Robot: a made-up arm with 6 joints.
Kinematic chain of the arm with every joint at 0, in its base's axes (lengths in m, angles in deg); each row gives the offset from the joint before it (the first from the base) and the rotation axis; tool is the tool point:
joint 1: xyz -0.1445 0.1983 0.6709 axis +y
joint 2: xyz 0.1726 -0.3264 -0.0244 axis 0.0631 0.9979 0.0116
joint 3: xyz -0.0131 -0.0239 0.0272 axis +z
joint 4: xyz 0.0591 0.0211 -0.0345 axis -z
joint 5: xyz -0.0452 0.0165 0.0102 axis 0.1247 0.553 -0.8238
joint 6: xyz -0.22 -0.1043 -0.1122 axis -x
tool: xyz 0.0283 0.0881 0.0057
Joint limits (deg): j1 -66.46..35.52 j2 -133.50..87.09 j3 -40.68..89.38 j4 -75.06..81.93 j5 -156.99..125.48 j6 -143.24..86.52
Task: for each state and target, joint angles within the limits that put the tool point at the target. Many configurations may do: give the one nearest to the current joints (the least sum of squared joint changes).
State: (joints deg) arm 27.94 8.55 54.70 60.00 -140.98 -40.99
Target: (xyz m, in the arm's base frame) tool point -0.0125 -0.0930 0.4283
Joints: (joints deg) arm 32.25 37.55 84.22 54.78 -130.86 -30.82
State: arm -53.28 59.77 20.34 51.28 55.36 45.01
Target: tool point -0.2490 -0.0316 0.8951
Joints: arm -40.49 79.10 41.85 28.28 49.05 45.31
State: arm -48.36 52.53 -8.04 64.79 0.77 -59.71
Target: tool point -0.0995 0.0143 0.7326
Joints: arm -29.35 55.19 -20.91 54.65 -19.97 -61.08
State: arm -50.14 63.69 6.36 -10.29 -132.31 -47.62
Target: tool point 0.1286 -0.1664 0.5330
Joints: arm -17.33 68.15 2.98 -12.91 -131.23 -46.23
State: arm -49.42 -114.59 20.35 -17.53 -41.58 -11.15
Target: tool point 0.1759 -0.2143 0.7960
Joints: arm -44.83 -104.79 4.29 4.62 -24.05 -16.98
